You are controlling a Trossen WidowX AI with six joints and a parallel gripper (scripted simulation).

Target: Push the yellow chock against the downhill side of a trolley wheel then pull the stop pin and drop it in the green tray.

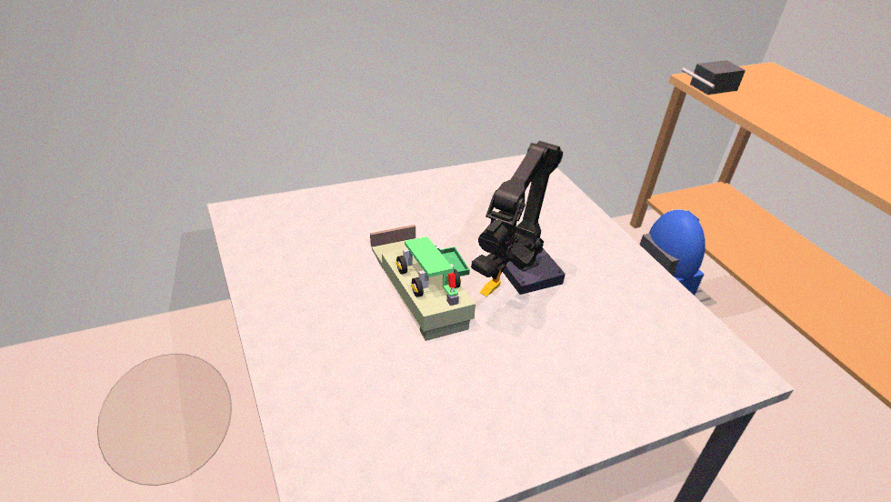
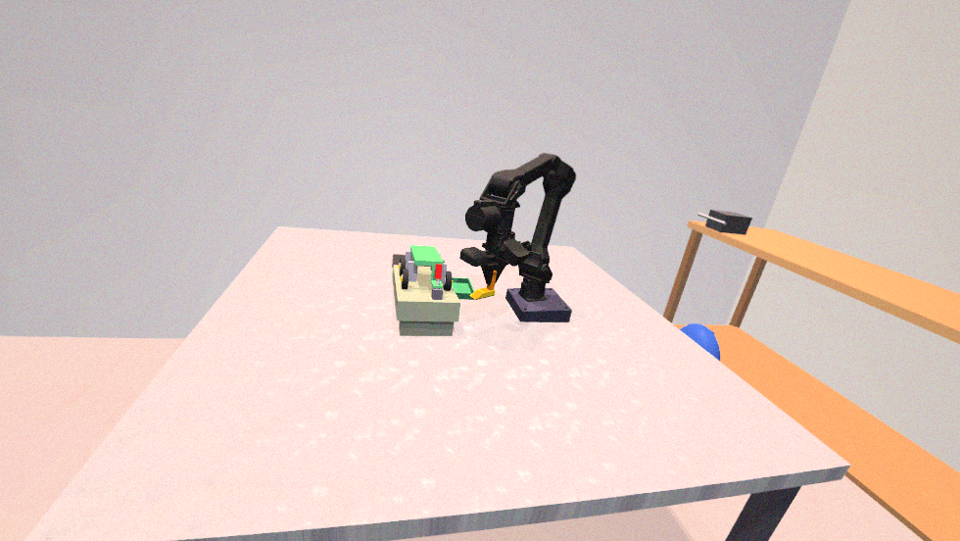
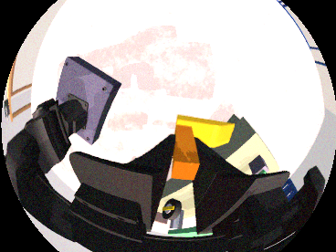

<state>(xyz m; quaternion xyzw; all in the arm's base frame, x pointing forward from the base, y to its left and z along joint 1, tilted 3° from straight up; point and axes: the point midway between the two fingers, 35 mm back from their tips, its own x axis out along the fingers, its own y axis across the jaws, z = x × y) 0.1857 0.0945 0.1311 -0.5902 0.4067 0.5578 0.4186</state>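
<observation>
The yellow chock is 2 cm ahead of my gripper tip, 1 cm to the left of it and 1 cm below it. From my gripper tip the other things lie so: red-headed stop pin 14 cm ahead, 1 cm to the right, 1 cm above; trolley 14 cm ahead, 13 cm to the right, 1 cm below; pale ramp block 14 cm to the right, 14 cm ahead, 7 cm below.
</observation>
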